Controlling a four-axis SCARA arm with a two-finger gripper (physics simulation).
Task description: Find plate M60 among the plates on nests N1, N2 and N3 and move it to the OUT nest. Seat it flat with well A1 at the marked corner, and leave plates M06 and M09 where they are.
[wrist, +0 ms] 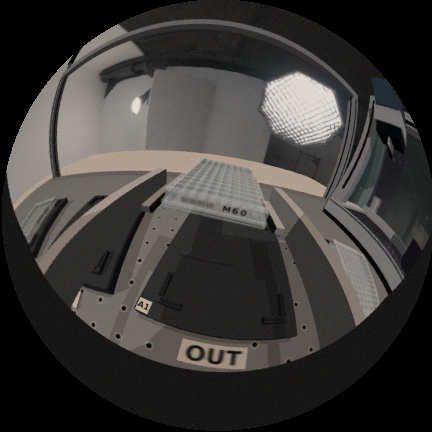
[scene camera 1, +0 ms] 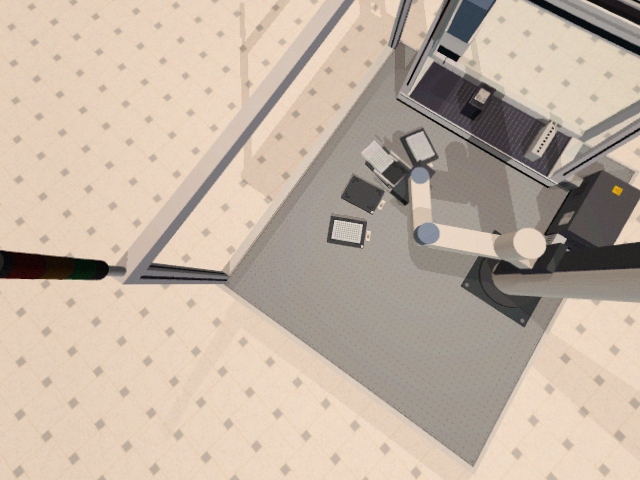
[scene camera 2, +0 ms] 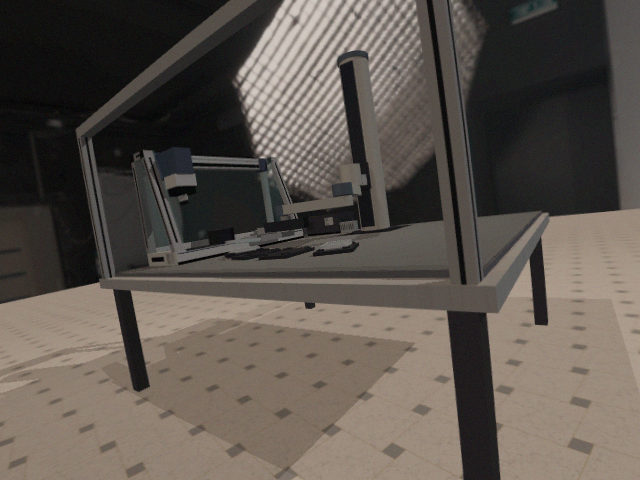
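Pixels of known places: gripper, between the fingertips: [wrist: 218, 185] [scene camera 1: 382, 161] [scene camera 2: 253, 239]; arm's base, origin of its link: [scene camera 1: 506, 277].
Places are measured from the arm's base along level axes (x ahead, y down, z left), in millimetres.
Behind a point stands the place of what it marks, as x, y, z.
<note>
My gripper [wrist: 218, 185] @(730, -79, -110) is shut on clear plate M60 [wrist: 215, 187] @(722, -80, -107) [scene camera 1: 378, 156] @(756, -84, -119), one finger at each side. The plate looks level and is held above the dark OUT nest [wrist: 215, 280] @(666, -25, -111) [scene camera 1: 398, 174] @(638, -25, -127), set toward its far end in the wrist view. The nest's A1 tag [wrist: 143, 305] @(641, -25, -59) marks its near left corner; the plate's own A1 corner cannot be read. One other plate [scene camera 1: 346, 230] @(690, -29, 226) [scene camera 2: 338, 243] @(707, -38, 251) [wrist: 39, 218] @(692, -35, 187) sits on a nest, another [scene camera 1: 419, 145] @(633, -34, -296) [wrist: 358, 275] @(630, -38, -290) on the nest beside OUT. Their labels are unreadable. A bare nest [scene camera 1: 362, 193] @(725, -25, 41) lies between OUT and the first plate.
The arm's links [scene camera 1: 454, 240] @(342, -241, 83) reach in from the column base [scene camera 1: 524, 315] @(-128, -13, 106). A framed enclosure with a dark deck [scene camera 1: 504, 121] @(378, -62, -587) stands beyond the nests, near the right-hand plate. A dark box [scene camera 1: 594, 209] @(-83, -127, -381) stands by the column. Frame posts [scene camera 2: 457, 155] @(1044, -191, 716) rise at the table's edges.
</note>
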